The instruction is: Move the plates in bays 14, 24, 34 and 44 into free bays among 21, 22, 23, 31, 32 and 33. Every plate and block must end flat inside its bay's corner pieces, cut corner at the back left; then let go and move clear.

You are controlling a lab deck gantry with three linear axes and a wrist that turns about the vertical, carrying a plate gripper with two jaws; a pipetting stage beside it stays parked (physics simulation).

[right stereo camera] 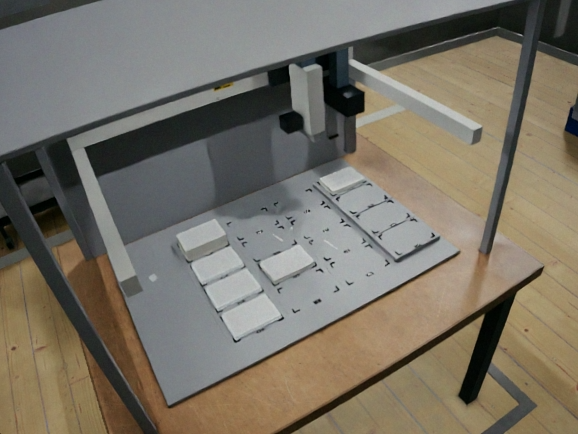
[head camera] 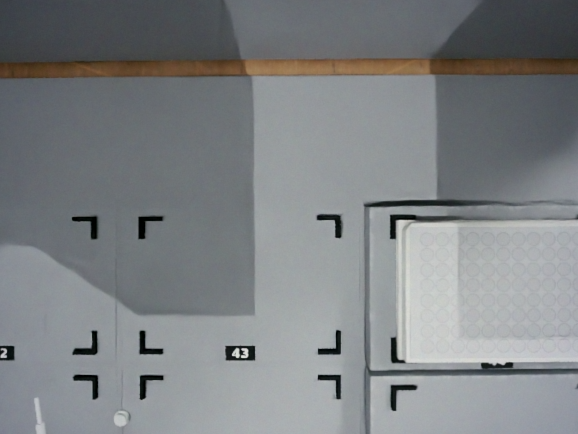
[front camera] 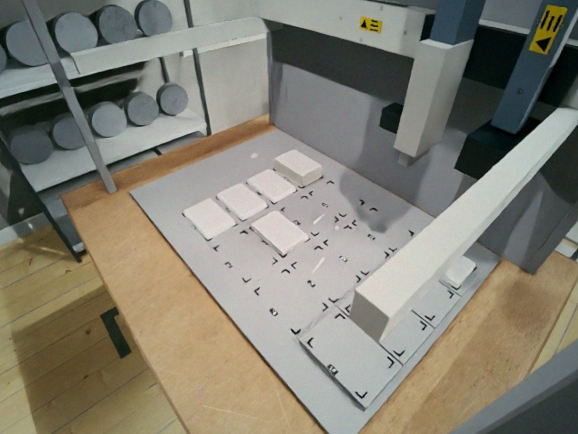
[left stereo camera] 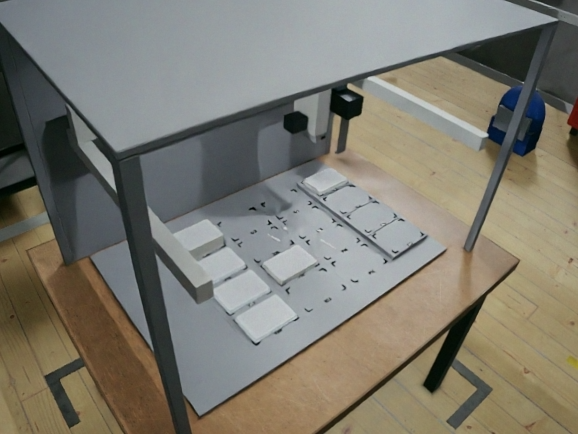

In view: my gripper (front camera: 463,215), a white block (right stereo camera: 208,237) and a bay 14 (right stereo camera: 401,238).
The white block also shows in the front camera view (front camera: 301,170) and in the left stereo camera view (left stereo camera: 202,238). My gripper shows as well in the right stereo camera view (right stereo camera: 341,143) and in the left stereo camera view (left stereo camera: 330,145). The bay 14 is seen too in the left stereo camera view (left stereo camera: 395,236). The head camera view misses the white block: it is out of frame.
